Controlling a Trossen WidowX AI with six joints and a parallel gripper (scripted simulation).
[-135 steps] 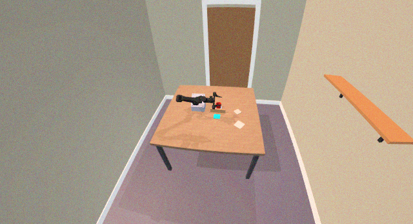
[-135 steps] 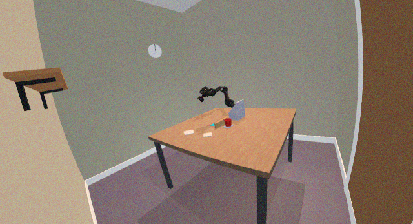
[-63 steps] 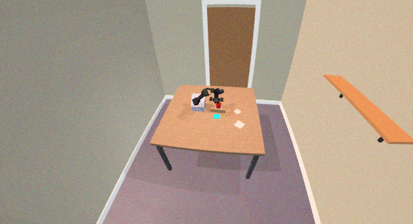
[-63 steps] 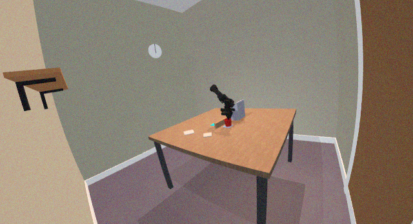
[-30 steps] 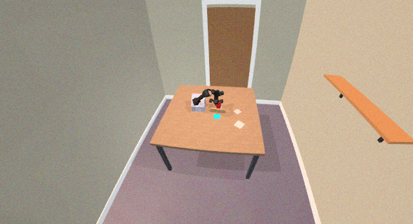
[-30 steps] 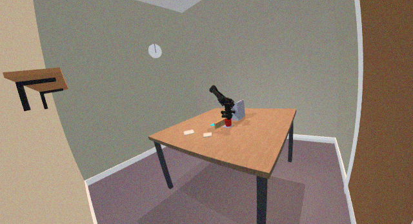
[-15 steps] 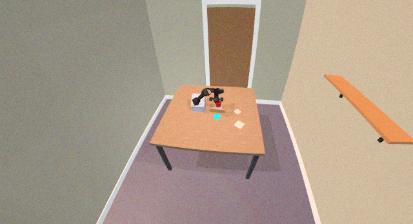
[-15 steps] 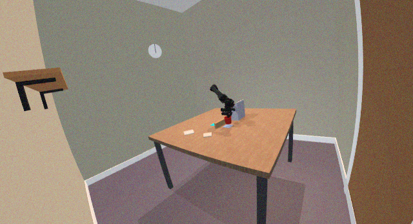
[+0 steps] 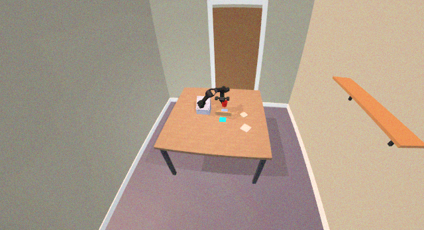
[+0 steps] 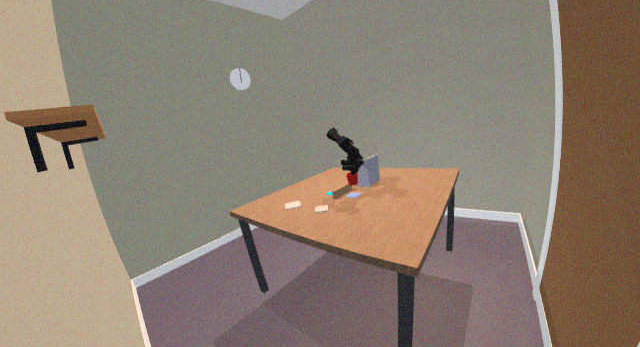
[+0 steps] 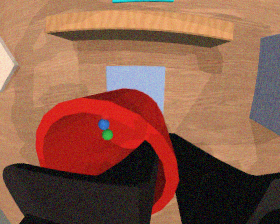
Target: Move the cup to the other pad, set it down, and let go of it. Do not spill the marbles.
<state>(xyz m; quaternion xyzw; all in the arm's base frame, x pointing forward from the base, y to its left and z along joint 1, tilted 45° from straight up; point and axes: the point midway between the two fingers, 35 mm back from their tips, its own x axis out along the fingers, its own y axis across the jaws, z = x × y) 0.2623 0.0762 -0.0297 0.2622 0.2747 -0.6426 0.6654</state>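
Now: the green marble 5 cm ahead of my gripper tip, 1 cm to the left of it and 2 cm below it. From my gripper tip the other things lie so: low wooden bar (3 cm ahead, 9 cm to the right, 10 cm below); then red cup (3 cm ahead); then light blue pad (3 cm ahead, 1 cm to the right, 13 cm below).
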